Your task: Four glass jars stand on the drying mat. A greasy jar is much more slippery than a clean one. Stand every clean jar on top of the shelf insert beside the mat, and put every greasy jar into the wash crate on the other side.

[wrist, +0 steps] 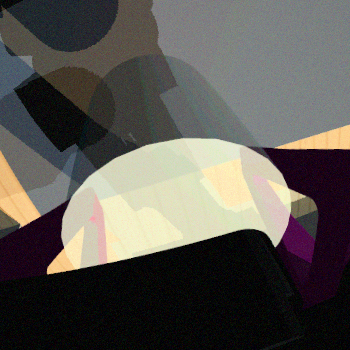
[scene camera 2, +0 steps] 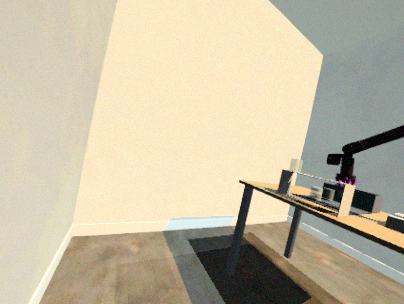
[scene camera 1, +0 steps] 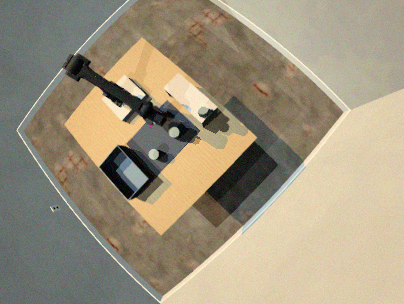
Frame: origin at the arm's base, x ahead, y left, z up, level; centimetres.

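Where they show: gripper, between the fingertips: point(wrist: 168, 179).
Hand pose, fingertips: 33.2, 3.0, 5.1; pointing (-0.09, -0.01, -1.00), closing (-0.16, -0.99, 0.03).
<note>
Things, the pixels of their top centre, and the offset from my fingertips, as dx, dy, dz. Level surfaces: height alone.
- drying mat, height of its surface: dz -10.9
- pale translucent jar, centre of its top: point(wrist: 184, 242) point(scene camera 2: 343, 182) +1.3, -0.2, +4.8
- further jar, centre of its top: point(scene camera 1: 202, 108) point(scene camera 2: 297, 159) +22.6, +18.7, +13.2
- shelf insert, centre of its top: point(scene camera 1: 189, 96) point(scene camera 2: 314, 176) +10.4, +21.5, +4.9
- dark wash crate, centre of its top: point(scene camera 1: 122, 172) point(scene camera 2: 352, 188) +2.2, -40.0, +0.9
- wooden table, height of its surface: dz -11.1
My gripper point(scene camera 1: 161, 120) point(scene camera 2: 346, 181) point(wrist: 168, 179) points down over the upper part of the drying mat point(scene camera 1: 141, 142). It is shut on a pale translucent jar point(wrist: 190, 155), which appears upright between the magenta fingers in the wrist view. Its height over the mat is hard to tell. Two other jars stand on the mat: one jar point(scene camera 1: 174, 132) close beside the gripper and another jar point(scene camera 1: 154, 154) nearer the crate. A further jar point(scene camera 1: 204, 111) point(scene camera 2: 296, 165) stands on one end of the shelf insert point(scene camera 1: 182, 92) point(scene camera 2: 345, 201). The dark wash crate point(scene camera 1: 111, 162) is on the mat's opposite side.
A low pale box point(scene camera 1: 113, 107) with dark sides sits on the wooden table point(scene camera 1: 87, 120) under the arm, close to the mat's corner. The crate's walls stand up from the table. The shelf insert is raised on end panels. Long shadows fall across the mat and shelf.
</note>
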